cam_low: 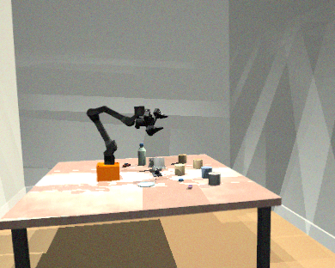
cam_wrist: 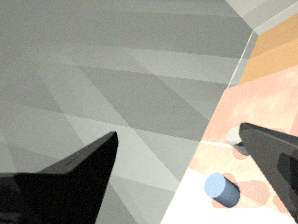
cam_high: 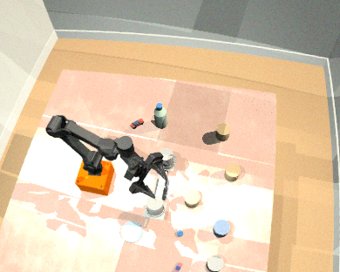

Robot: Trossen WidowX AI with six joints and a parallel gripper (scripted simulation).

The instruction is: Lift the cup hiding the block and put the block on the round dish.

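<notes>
Right now my gripper tip is 1 cm past the grey cup, 29 cm to the right of it and 30 cm above it. Round my gripper tip: balance 3 cm behind, 14 cm to the left, 32 cm below; then round light-blue dish 15 cm behind, 8 cm to the right, 36 cm below; then small blue piece 7 cm ahead, 8 cm to the right, 36 cm below.
</notes>
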